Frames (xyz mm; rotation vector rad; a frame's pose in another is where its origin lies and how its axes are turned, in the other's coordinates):
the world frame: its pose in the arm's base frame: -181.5 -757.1 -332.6 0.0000 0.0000 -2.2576
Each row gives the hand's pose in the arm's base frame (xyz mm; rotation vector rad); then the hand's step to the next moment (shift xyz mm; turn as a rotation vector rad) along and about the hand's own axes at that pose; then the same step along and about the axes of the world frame.
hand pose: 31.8 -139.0 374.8 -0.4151 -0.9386 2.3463
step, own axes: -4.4 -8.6 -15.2 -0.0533 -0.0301 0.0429
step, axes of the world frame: -17.0 4.3 -4.3 0.0077 0.0497 0.0553
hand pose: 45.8 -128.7 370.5 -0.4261 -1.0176 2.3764
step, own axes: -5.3 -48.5 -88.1 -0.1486 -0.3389 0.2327
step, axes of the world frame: -98.1 -0.5 -22.7 -0.0638 0.1101 0.4182
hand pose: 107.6 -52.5 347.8 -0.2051 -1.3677 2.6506
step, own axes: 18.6 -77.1 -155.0 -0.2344 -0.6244 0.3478
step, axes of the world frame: -143.0 -95.6 -27.0 -0.1586 0.1391 0.7220
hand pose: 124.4 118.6 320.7 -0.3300 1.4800 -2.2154
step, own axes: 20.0 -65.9 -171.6 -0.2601 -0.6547 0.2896
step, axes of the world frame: -47.8 -178.4 -8.3 -0.2058 0.0872 0.7281
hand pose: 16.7 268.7 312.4 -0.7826 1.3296 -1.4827
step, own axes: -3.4 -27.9 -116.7 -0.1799 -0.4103 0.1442
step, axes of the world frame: 37.8 -113.9 4.2 -0.1334 0.0142 0.4511
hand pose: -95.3 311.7 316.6 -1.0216 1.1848 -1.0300
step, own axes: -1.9 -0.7 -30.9 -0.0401 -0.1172 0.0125
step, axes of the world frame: 19.9 -23.6 -1.8 -0.0106 -0.0090 0.1237
